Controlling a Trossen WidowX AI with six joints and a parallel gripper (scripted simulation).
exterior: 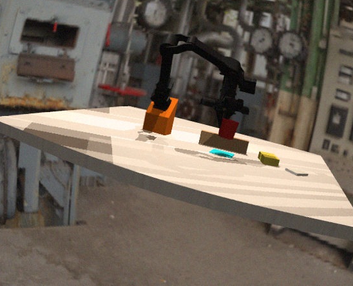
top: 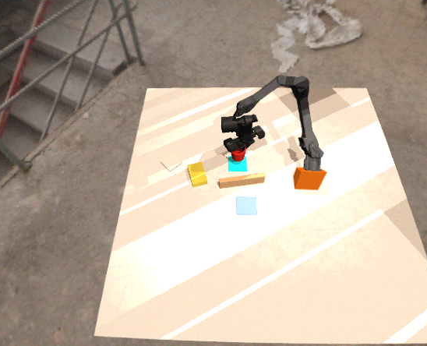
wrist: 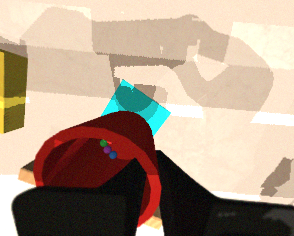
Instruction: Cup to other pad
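My gripper tip is now 11 cm above the teal pad, 2 cm to the right of it and 2 cm short of it. From my gripper tip the other things lie so: wooden bar: 13 cm to the left, 8 cm below; then yellow block: 21 cm ahead, 10 cm to the left, 8 cm below; then red cup: 3 cm ahead, 2 cm to the left.
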